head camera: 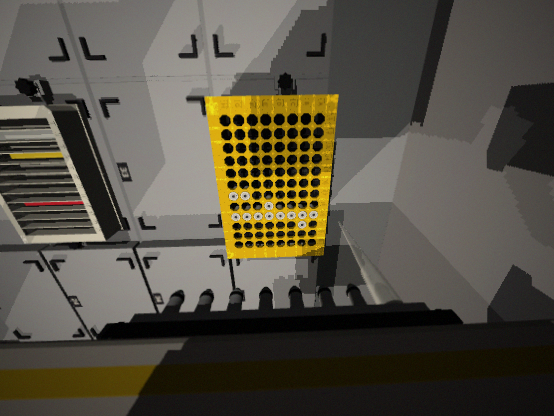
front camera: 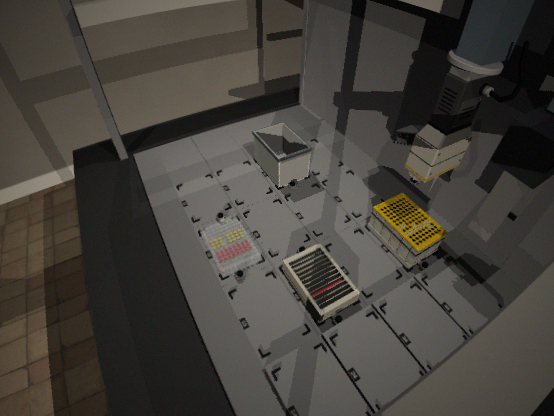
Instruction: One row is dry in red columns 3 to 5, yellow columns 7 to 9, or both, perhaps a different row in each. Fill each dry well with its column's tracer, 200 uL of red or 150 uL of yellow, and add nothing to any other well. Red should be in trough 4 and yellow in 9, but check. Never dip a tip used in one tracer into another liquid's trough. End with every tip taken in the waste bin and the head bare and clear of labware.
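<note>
The pipetting head [front camera: 439, 150] [head camera: 280, 320] hangs above and behind the tip rack. One pale tip [head camera: 369, 272] is on its rightmost channel in the head view; the other seven nozzles look bare. The yellow-topped tip rack [front camera: 435, 243] [head camera: 217, 175] has pale tips: a full row of eight, two at the left of another row, and single ones in two more rows. The trough block [front camera: 345, 301] [head camera: 75, 172] holds a red strip, a yellow strip and a pale strip. The well plate [front camera: 212, 231] shows red wells and yellow wells, with a gap between two yellow groups. The parked plate gripper does not show.
The open grey waste bin [front camera: 293, 171] stands at the back of the deck, behind the trough block and left of the tip rack in the front view. Dark clamp knobs [front camera: 240, 273] [head camera: 285, 81] and corner brackets stand on the deck. Transparent walls enclose the back and side.
</note>
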